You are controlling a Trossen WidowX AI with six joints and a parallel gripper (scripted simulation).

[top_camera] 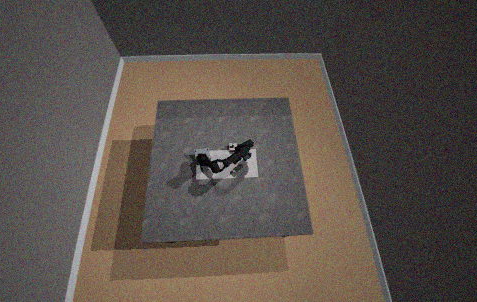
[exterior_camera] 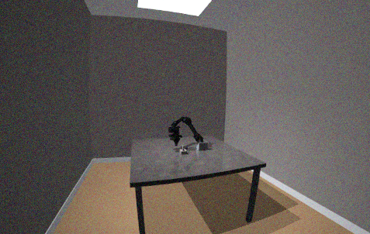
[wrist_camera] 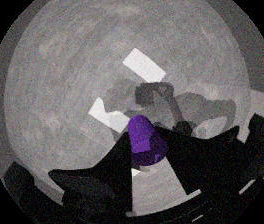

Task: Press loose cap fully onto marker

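My gripper tip is now 120 mm to the right of the white block, 60 mm past it and 60 mm above it. Also, from my gripper tip: purple cap 10 mm above.
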